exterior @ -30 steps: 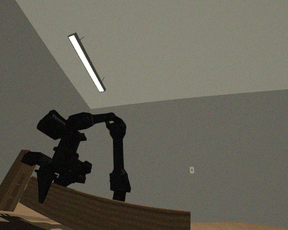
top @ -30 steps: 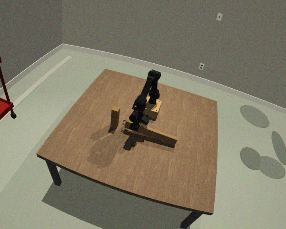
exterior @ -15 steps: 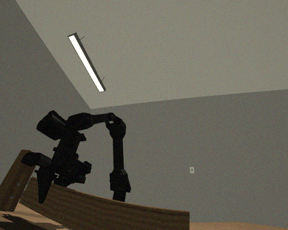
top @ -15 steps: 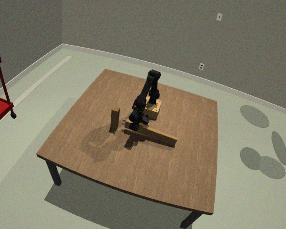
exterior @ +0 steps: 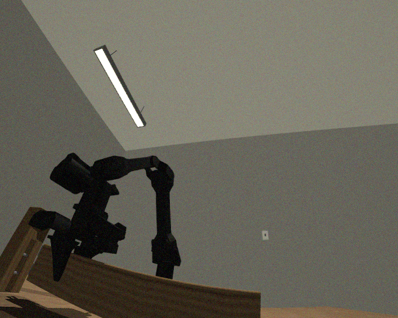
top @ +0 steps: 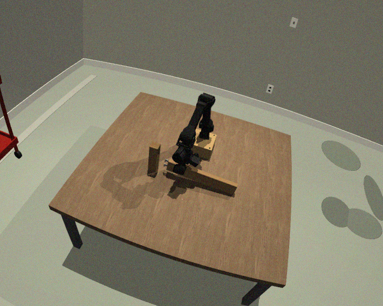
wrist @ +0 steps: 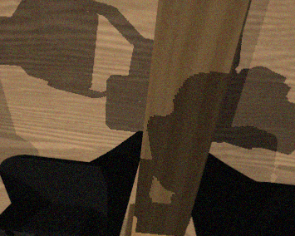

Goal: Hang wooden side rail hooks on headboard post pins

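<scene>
The headboard post lies 3 cm behind my gripper tip, 17 cm to the right of it and 4 cm above it.
</scene>
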